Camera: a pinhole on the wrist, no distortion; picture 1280 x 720 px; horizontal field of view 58.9 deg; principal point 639.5 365.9 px. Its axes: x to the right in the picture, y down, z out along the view. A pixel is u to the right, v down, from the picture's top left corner.
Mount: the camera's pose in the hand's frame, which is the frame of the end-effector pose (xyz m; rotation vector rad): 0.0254 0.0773 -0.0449 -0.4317 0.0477 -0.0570
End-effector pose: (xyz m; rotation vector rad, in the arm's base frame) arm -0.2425 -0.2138 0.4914 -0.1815 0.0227 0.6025
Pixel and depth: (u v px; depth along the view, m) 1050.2 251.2 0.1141
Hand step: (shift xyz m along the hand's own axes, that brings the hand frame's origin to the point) 0.0728 0.1117 0.0620
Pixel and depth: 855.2 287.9 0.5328
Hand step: 0.1559 0.2594 0.4504
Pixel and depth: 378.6 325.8 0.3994
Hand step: -0.0436 0.2369 0.3265
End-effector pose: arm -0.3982 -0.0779 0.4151 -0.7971 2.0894 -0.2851
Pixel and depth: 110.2 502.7 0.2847
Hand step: -0.0890 0.2358 0.2035
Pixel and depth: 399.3 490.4 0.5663
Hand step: -0.0585 0.3775 0.4468
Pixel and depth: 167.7 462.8 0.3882
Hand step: -0.1116 0.2797 0.2989
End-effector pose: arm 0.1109 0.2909 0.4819 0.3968 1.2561 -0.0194
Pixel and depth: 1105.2 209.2 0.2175
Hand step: 0.1258 0.1348 0.1620
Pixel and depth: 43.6 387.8 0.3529
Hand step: -0.1387 0.2427 0.2787
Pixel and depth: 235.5 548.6 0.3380
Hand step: -0.0726 0.2754 0.2430
